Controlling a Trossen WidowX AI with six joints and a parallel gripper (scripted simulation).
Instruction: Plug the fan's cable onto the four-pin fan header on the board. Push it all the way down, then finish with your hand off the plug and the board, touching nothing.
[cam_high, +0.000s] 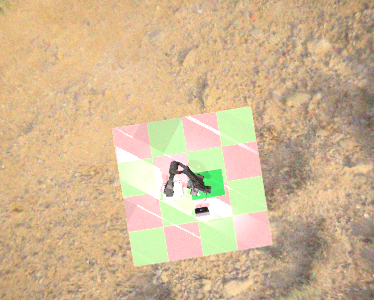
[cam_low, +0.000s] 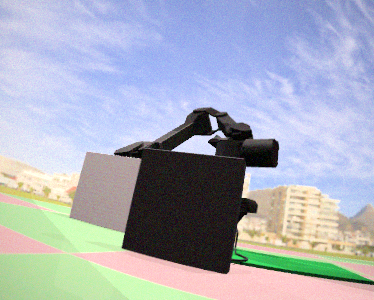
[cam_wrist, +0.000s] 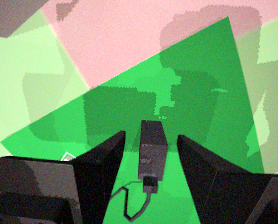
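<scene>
The green board is 90 mm ahead of my gripper tip, 30 mm to the right of it and 30 mm below it. The rest, counted from my gripper tip: fan plug 10 mm above; black box 10 mm ahead, 240 mm to the right, 40 mm above.
</scene>
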